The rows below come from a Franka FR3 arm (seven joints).
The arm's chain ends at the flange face. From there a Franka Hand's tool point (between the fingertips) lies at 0.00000 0.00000 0.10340 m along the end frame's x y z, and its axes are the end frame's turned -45 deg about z.
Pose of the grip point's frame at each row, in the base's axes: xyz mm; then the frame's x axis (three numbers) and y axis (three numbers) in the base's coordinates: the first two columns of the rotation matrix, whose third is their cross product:
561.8, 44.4, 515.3, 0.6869, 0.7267, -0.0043, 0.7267, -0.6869, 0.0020
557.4, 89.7, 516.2, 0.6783, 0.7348, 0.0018, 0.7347, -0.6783, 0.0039
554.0, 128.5, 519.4, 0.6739, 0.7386, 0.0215, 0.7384, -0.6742, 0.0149
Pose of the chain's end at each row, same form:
562.0, 44.9, 618.7, 0.9996, 0.0281, -0.0016, 0.0281, -0.9996, 0.0045
557.0, 89.8, 619.6, 0.9991, 0.0400, 0.0040, 0.0399, -0.9992, 0.0015
551.4, 127.9, 622.8, 0.9986, 0.0455, 0.0257, 0.0456, -0.9990, -0.0047

